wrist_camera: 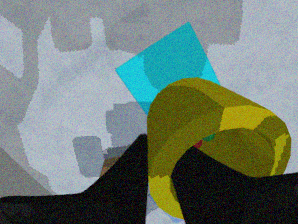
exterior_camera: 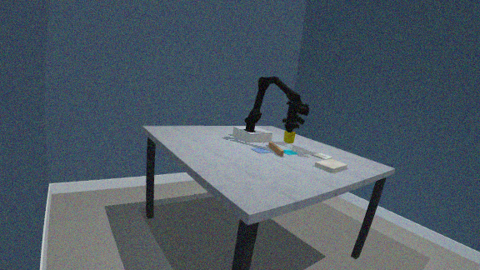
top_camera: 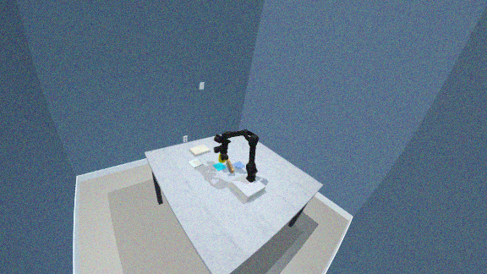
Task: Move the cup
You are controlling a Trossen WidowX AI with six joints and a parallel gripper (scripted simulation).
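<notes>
The brown wooden block is 9 cm to the right of my gripper tip and 9 cm below it. Round my gripper tip: white flat square: 17 cm ahead, 19 cm to the left, 10 cm below; blue pad: 3 cm behind, 19 cm to the right, 11 cm below; yellow cup: 2 cm ahead, 1 cm to the right.
</notes>
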